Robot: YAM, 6 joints.
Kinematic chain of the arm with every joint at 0, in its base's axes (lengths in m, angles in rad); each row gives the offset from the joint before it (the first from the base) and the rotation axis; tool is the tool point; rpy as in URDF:
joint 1: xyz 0 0 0.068 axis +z
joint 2: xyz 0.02 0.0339 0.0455 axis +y
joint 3: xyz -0.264 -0.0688 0 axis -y
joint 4: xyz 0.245 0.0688 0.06 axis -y
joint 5: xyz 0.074 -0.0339 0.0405 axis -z
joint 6: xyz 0.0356 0 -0.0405 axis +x
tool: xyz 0 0 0 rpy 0 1.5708 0
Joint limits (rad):
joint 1: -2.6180..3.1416
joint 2: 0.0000..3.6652
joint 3: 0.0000..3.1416
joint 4: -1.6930..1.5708
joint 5: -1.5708..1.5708
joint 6: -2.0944..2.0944
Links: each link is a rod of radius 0.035 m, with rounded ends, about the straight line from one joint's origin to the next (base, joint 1, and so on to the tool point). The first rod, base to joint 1, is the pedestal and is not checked.
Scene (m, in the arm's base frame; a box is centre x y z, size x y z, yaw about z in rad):
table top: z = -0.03
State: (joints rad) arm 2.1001 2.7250 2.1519 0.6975 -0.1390 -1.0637
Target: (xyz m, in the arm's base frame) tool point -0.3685 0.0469 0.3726
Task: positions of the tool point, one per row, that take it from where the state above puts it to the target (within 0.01 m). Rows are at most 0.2 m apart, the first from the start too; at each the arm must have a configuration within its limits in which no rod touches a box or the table.
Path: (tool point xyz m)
1: -0.3938 0.4126 0.2320
2: -0.4298 0.2835 0.2982
3: -0.4186 0.1557 0.3460
4: -0.3685 0.0469 0.3726

